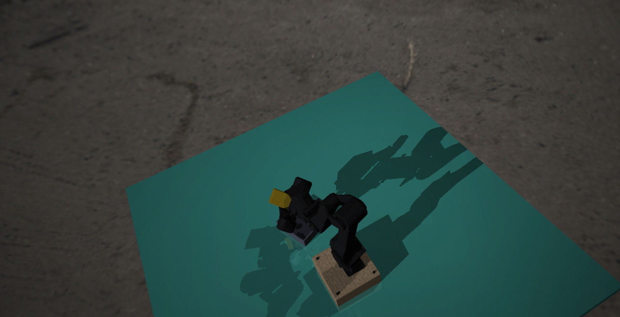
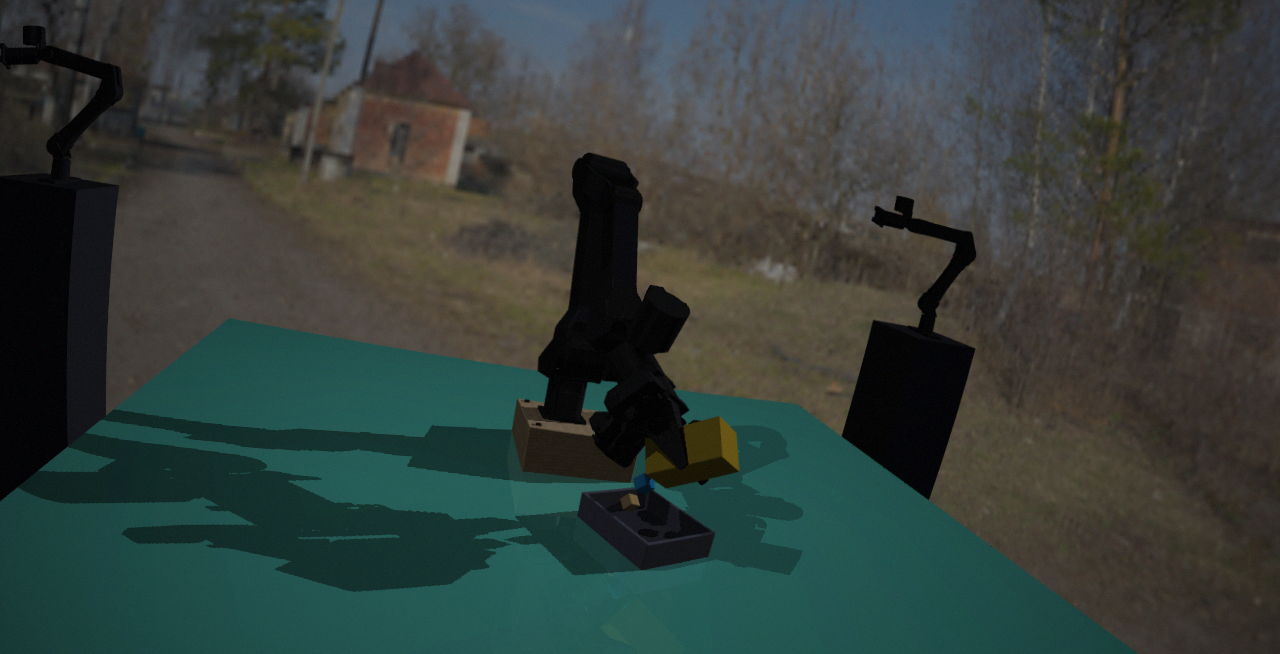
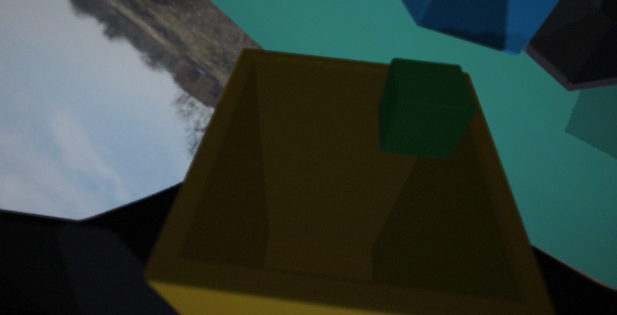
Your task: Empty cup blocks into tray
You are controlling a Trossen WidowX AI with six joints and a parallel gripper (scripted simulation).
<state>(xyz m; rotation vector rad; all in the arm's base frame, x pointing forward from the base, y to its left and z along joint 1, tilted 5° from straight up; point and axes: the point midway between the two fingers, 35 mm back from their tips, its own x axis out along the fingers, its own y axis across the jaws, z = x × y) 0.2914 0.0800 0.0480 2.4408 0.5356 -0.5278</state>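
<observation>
Right now my gripper tip is 1 cm past the yellow square cup, 1 cm to the right of it and 3 cm below it.
</observation>
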